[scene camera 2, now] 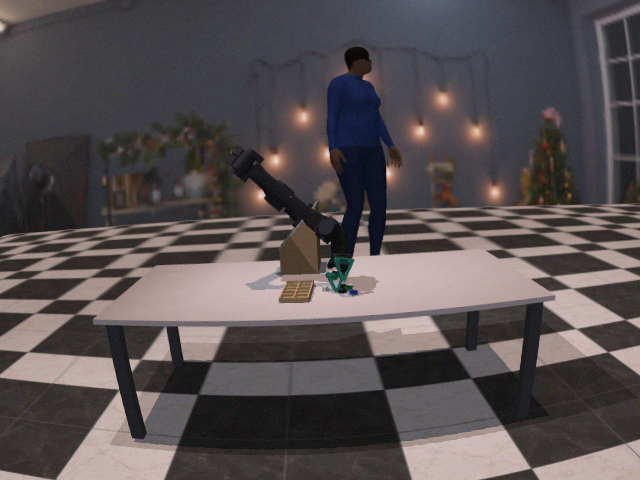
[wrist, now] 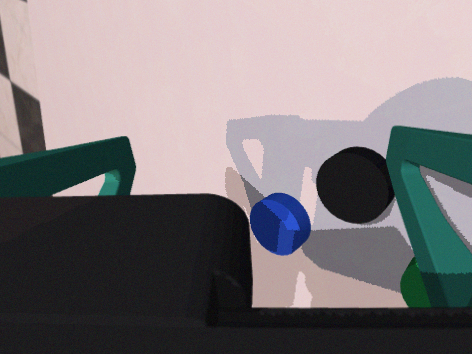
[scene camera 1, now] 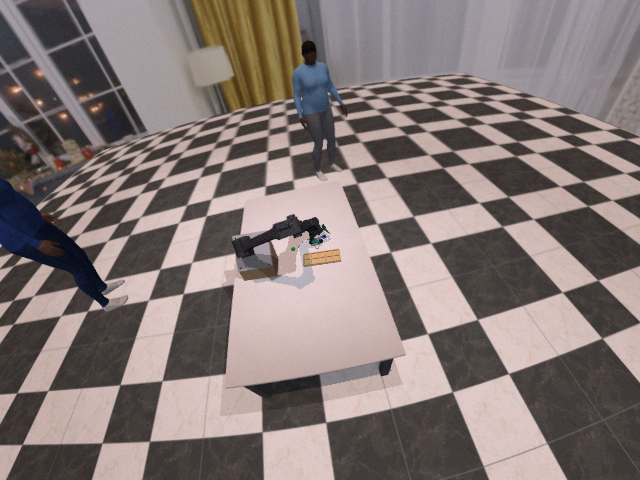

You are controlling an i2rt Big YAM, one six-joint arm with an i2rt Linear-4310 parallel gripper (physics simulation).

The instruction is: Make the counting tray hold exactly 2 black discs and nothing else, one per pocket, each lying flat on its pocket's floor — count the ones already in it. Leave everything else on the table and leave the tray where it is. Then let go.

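The tan counting tray [scene camera 1: 322, 264] [scene camera 2: 294, 300] lies on the table; I make out no disc in its pockets. My gripper [scene camera 1: 321, 236] [scene camera 2: 341, 284] [wrist: 256, 147] is open and empty, low over the loose pieces beside the tray. In the wrist view a black disc [wrist: 354, 185] lies flat between the fingers, close to the right fingertip. A blue disc [wrist: 280, 224] [scene camera 1: 324, 236] [scene camera 2: 353, 292] lies beside it, left of it in the wrist view. A green disc [wrist: 413, 285] is partly hidden by the right finger. A second black disc cannot be told apart.
Another green disc [scene camera 1: 293, 249] lies nearer the arm's base block [scene camera 1: 258, 260] [scene camera 2: 300, 253]. A small pale piece [scene camera 1: 316, 246] [scene camera 2: 325, 288] lies between the gripper and the tray. The table edge shows at the wrist view's left. Two people stand beyond the table.
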